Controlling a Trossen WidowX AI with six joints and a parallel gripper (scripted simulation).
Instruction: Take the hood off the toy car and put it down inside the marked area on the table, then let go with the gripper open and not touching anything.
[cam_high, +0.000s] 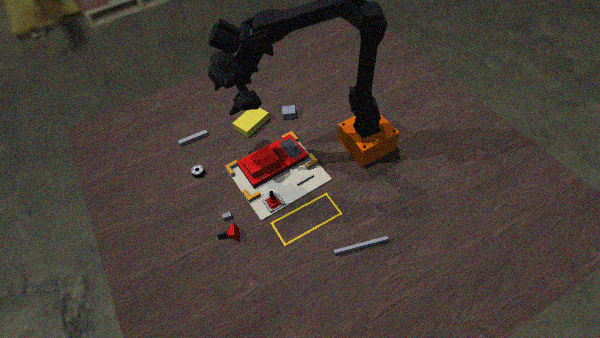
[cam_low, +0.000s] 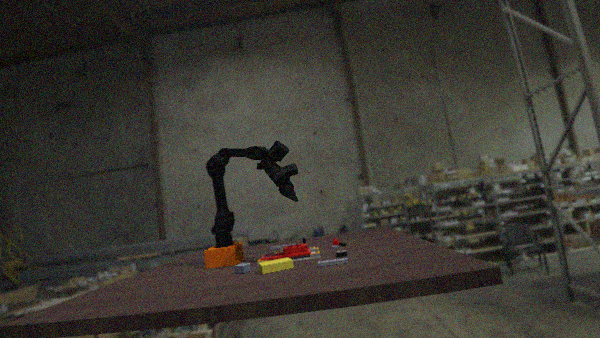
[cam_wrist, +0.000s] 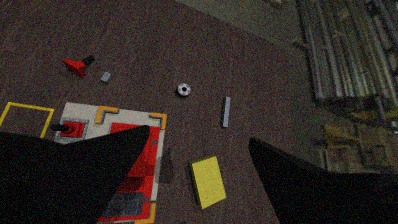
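The red hood lies 20 cm below my gripper tip, 8 cm to the left of it and 5 cm behind it. Round my gripper tip: grey cube (23 cm below, 22 cm behind, 10 cm to the right); yellow block (23 cm below, 12 cm to the right, 8 cm behind); short grey bar (23 cm below, 14 cm to the right, 12 cm ahead).
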